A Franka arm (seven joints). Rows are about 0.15 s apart.
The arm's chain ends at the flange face. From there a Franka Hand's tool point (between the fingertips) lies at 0.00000 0.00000 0.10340 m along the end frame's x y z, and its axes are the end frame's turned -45 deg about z.
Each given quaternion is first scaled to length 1.
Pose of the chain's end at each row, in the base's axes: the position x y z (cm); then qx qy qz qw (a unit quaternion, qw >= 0):
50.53 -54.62 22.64 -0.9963 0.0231 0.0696 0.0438
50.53 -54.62 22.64 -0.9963 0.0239 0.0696 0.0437
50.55 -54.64 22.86 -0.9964 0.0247 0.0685 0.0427
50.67 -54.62 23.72 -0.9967 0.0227 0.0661 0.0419
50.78 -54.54 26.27 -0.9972 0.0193 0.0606 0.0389
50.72 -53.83 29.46 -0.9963 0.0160 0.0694 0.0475
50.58 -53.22 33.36 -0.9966 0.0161 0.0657 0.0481
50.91 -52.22 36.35 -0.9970 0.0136 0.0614 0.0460
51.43 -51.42 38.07 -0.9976 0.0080 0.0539 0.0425
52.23 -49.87 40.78 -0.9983 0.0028 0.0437 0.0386
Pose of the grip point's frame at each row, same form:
49.12 -53.68 12.44 -0.9293 -0.3599 0.0475 0.0671
49.12 -53.69 12.44 -0.9296 -0.3592 0.0476 0.0670
49.16 -53.73 12.65 -0.9300 -0.3585 0.0469 0.0657
49.33 -53.73 13.51 -0.9295 -0.3604 0.0450 0.0640
49.55 -53.71 16.04 -0.9287 -0.3638 0.0411 0.0591
49.31 -52.83 19.27 -0.9266 -0.3665 0.0459 0.0704
49.24 -52.21 23.16 -0.9269 -0.3665 0.0423 0.0696
49.66 -51.25 26.13 -0.9263 -0.3690 0.0391 0.0660
50.33 -50.53 27.83 -0.9247 -0.3744 0.0335 0.0599
51.33 -49.07 30.51 -0.9234 -0.3794 0.0256 0.0524

